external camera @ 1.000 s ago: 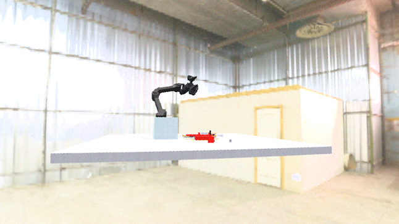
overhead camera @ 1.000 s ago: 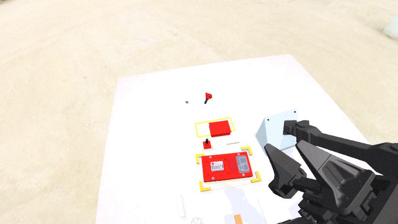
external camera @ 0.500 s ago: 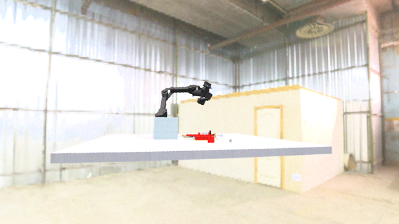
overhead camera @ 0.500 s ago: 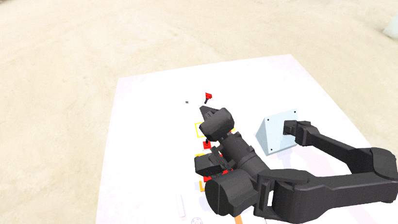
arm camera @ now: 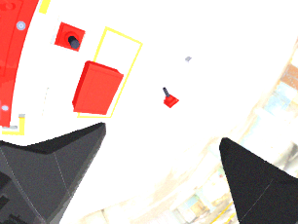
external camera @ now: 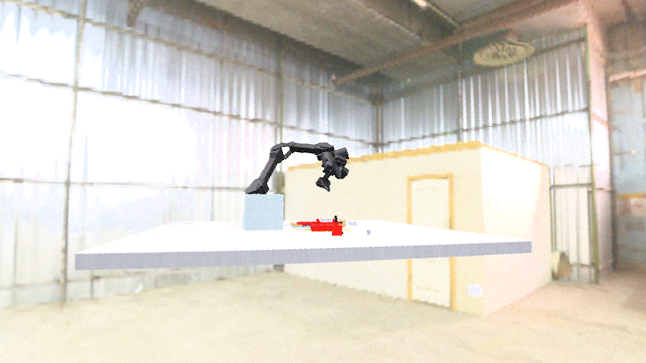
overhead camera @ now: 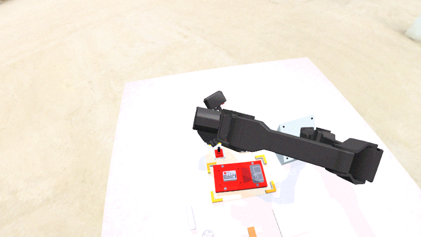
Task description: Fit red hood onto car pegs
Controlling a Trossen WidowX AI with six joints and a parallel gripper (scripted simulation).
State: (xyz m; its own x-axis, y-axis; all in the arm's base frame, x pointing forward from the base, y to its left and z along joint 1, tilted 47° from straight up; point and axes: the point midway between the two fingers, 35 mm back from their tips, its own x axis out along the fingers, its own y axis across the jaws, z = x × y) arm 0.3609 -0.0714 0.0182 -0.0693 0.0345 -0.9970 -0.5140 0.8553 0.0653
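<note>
The red hood lies 60 mm behind my gripper tip, 30 mm to the right of it and 180 mm below it. From my gripper tip the other things lie so: jig (40 mm behind, 140 mm to the left, 190 mm below); then engine block (10 mm behind, 160 mm to the left, 180 mm below).
</note>
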